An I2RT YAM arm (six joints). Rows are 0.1 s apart.
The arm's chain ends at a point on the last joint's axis. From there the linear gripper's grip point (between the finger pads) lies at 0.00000 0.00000 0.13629 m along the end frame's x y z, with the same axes.
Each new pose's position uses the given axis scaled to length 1; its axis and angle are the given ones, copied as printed.
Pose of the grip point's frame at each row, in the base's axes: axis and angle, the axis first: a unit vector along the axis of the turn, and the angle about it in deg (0 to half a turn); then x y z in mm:
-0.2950 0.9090 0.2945 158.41 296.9 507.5 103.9
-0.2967 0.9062 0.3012 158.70 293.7 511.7 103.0
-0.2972 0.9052 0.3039 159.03 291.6 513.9 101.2
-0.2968 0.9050 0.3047 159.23 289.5 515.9 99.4
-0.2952 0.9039 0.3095 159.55 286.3 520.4 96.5
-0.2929 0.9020 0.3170 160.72 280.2 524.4 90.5
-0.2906 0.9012 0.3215 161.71 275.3 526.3 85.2
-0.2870 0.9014 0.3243 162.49 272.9 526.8 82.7
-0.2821 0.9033 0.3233 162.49 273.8 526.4 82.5
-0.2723 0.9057 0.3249 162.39 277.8 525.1 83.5
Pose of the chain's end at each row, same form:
-0.2950 0.9090 0.2945 158.41 274.2 422.3 207.8
-0.2967 0.9062 0.3012 158.70 272.4 425.1 206.1
-0.2972 0.9052 0.3039 159.03 271.3 426.9 204.1
-0.2968 0.9050 0.3047 159.23 269.6 428.8 202.3
-0.2952 0.9039 0.3095 159.55 267.4 432.5 198.9
-0.2929 0.9020 0.3170 160.72 264.2 435.5 192.5
-0.2906 0.9012 0.3215 161.71 261.6 436.9 187.1
-0.2870 0.9014 0.3243 162.49 260.7 437.2 184.7
-0.2821 0.9033 0.3233 162.49 261.0 437.1 184.6
-0.2723 0.9057 0.3249 162.39 264.0 435.5 185.3

